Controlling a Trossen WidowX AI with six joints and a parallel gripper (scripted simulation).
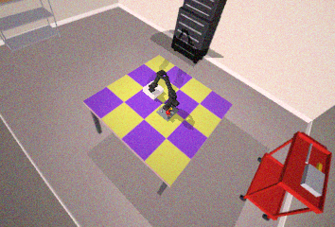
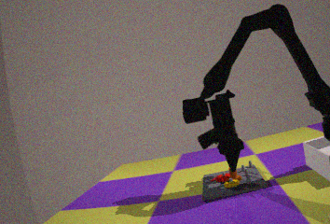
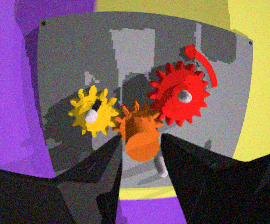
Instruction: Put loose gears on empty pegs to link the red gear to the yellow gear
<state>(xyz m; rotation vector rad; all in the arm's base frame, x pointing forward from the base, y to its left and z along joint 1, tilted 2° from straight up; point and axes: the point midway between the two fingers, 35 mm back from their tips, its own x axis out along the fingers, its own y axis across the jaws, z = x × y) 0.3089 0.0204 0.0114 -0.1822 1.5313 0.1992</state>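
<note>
The orange gear lies 10 mm below my gripper tip. Also, from my gripper tip: red arrow 60 mm ahead, 40 mm to the right, 30 mm below; red gear 30 mm to the right, 30 mm ahead, 20 mm below; yellow gear 40 mm to the left, 20 mm below.
</note>
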